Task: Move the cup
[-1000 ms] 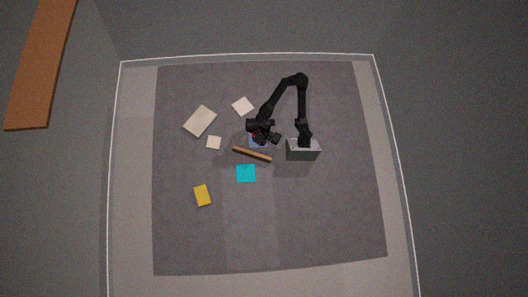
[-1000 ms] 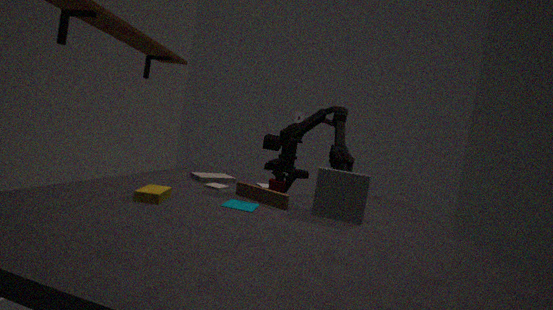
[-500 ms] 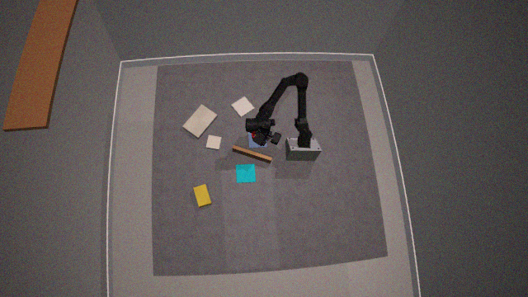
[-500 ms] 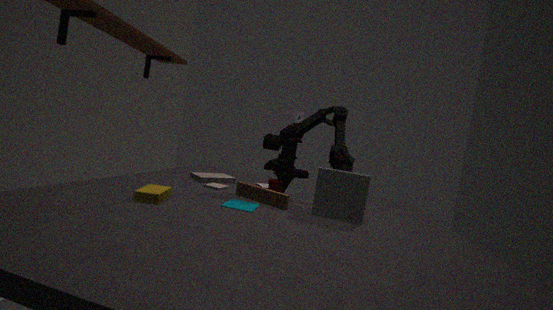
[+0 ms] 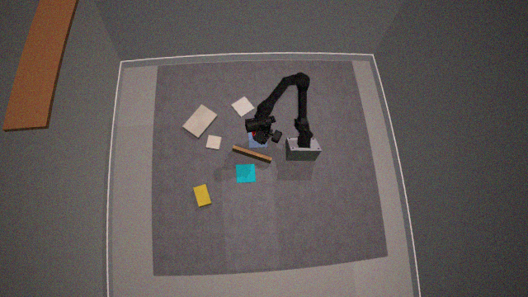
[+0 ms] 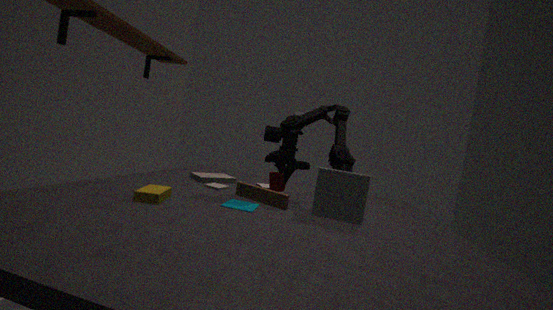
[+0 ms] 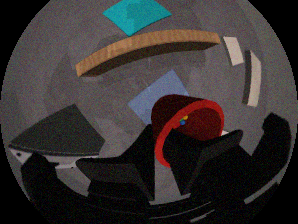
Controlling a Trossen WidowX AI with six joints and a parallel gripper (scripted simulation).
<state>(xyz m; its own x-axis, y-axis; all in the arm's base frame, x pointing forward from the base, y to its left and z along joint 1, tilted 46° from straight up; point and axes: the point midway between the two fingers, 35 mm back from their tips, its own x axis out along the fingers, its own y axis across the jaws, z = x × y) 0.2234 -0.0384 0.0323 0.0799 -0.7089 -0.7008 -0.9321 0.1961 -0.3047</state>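
Right now my gripper tip is 20 cm to the right of the cyan pad, 8 cm short of it and 8 cm above it. From my gripper tip the other things lie so: red cup: 3 cm ahead, 1 cm to the right; then wooden bar: 9 cm to the left, 5 cm below, 5 cm ahead; then light blue pad: 8 cm below, 3 cm ahead, 1 cm to the right.
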